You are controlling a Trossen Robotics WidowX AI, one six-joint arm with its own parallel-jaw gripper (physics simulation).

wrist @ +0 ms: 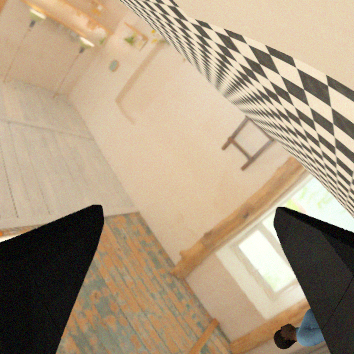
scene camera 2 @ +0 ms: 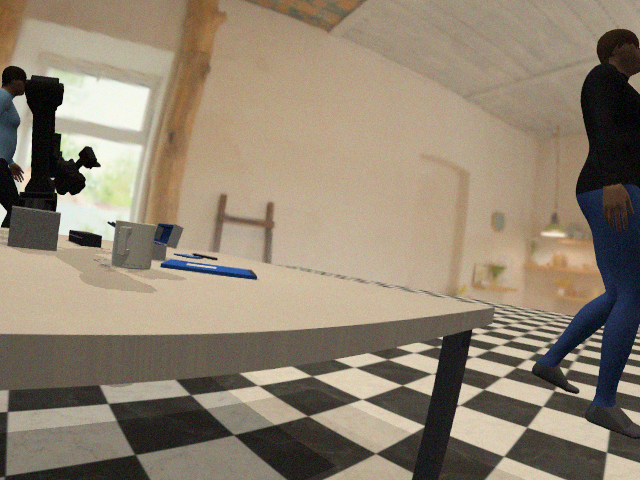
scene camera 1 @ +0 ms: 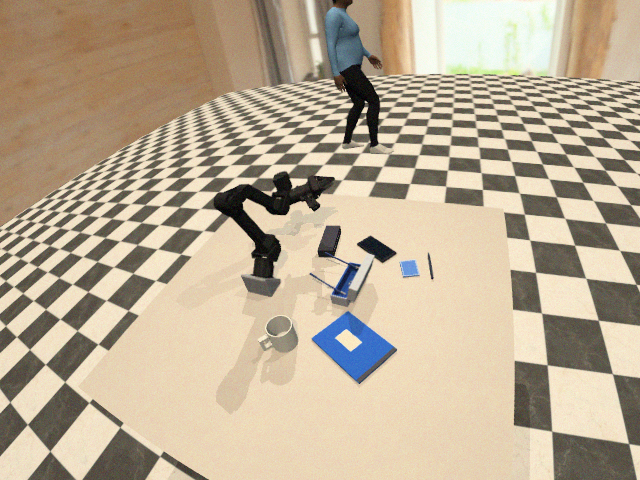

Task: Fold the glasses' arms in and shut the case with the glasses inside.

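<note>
The grey case with a blue lining stands open on the table, its lid raised on the side away from the robot's base. The blue glasses sit in the case with both arms unfolded. One glasses arm and the other glasses arm stick out over the open side toward the robot. My gripper is open and empty. It is raised high beyond the dark box, well away from the case. The glasses and case do not show in the wrist view.
A dark box and a dark phone lie behind the case. A blue pad and a pen lie to the right. A grey mug and a blue book are nearer scene camera 1.
</note>
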